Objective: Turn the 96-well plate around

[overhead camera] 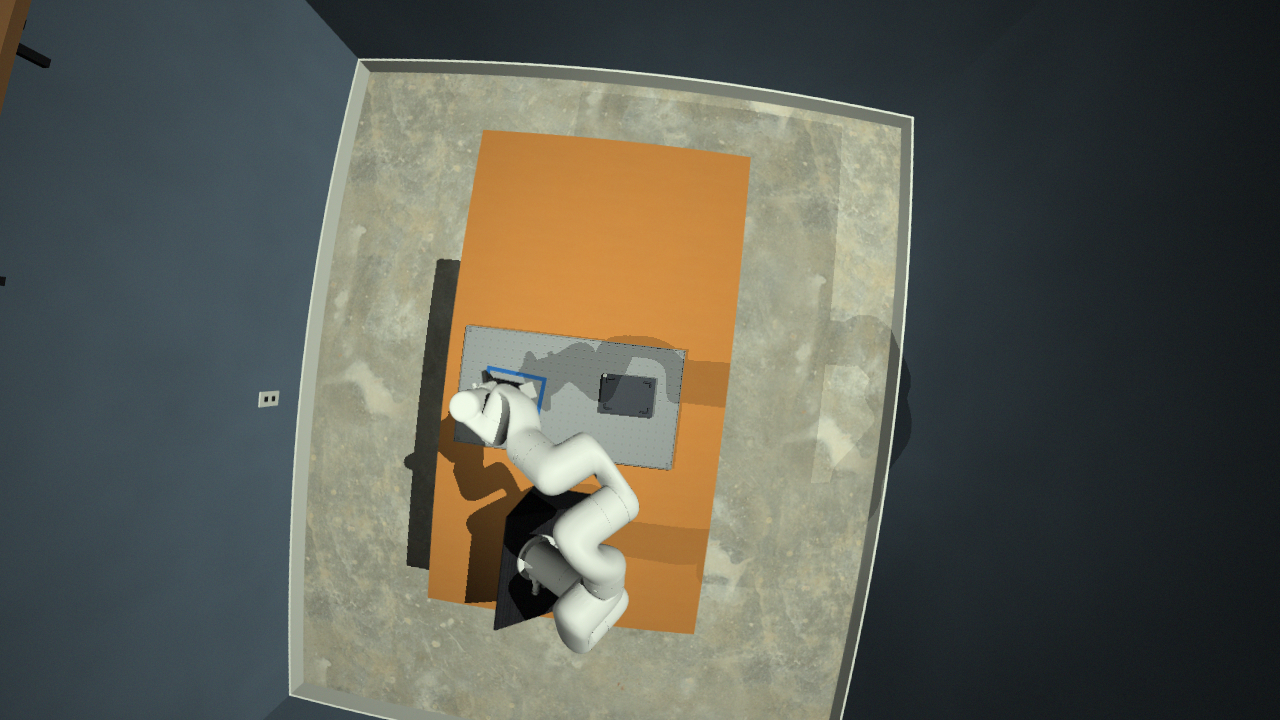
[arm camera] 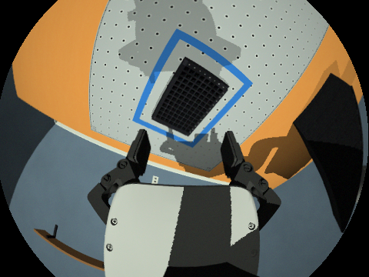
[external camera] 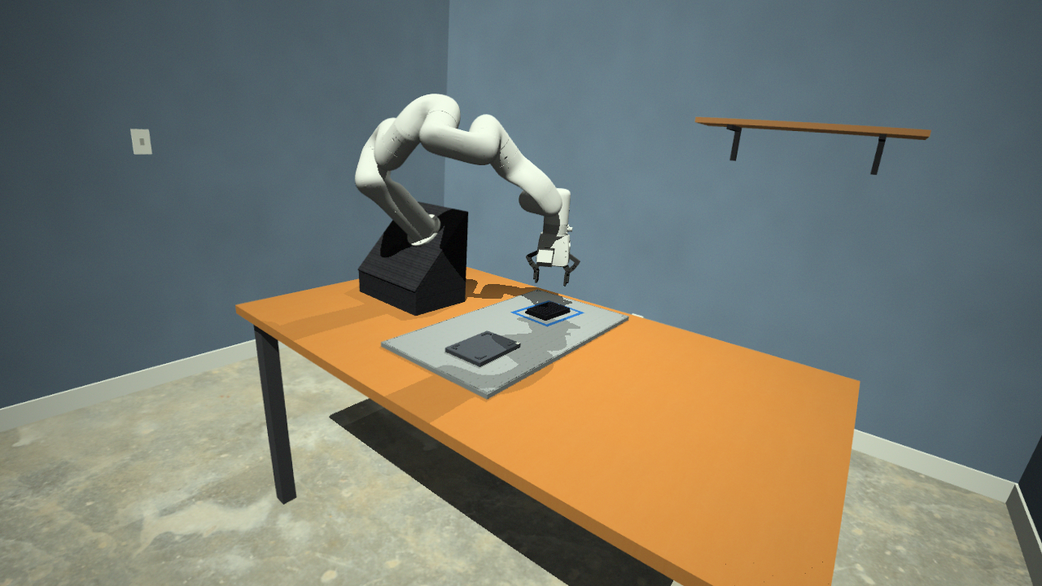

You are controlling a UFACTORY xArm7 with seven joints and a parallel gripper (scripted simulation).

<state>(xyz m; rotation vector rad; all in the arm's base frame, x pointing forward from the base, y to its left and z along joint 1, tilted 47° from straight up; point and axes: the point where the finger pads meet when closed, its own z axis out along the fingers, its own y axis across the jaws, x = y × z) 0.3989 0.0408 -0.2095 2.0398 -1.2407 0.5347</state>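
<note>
Now: the black 96-well plate 10 cm below my hand. The rest, counted from my hand: dark plate nest N1: 5 cm ahead, 36 cm to the right, 10 cm below; then white A1 mark: 10 cm ahead, 28 cm to the right, 10 cm below.
</note>
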